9 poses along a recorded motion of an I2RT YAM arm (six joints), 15 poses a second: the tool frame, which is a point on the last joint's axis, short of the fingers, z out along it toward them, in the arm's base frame.
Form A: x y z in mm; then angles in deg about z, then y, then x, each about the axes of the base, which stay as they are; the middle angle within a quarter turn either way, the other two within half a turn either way.
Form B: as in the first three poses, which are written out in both.
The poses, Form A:
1: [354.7 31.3 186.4 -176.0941 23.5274 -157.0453]
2: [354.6 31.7 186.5 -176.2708 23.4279 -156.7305]
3: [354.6 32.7 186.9 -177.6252 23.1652 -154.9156]
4: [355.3 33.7 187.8 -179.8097 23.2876 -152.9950]
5: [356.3 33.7 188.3 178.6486 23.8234 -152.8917]
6: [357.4 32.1 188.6 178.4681 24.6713 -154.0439]
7: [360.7 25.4 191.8 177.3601 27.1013 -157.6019]
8: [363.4 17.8 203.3 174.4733 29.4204 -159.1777]
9: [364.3 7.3 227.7 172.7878 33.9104 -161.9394]
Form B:
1: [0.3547 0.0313 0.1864 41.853 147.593 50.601]
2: [0.3546 0.0317 0.1865 42.356 147.450 50.974]
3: [0.3546 0.0327 0.1869 44.736 146.373 52.332]
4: [0.3553 0.0337 0.1878 46.532 144.923 52.388]
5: [0.3563 0.0337 0.1883 45.902 144.518 50.374]
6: [0.3574 0.0321 0.1886 43.617 144.791 47.855]
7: [0.3607 0.0254 0.1918 36.670 145.391 39.494]
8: [0.3634 0.0178 0.2033 32.225 144.503 32.221]
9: [0.3643 0.0073 0.2277 24.758 142.094 23.094]
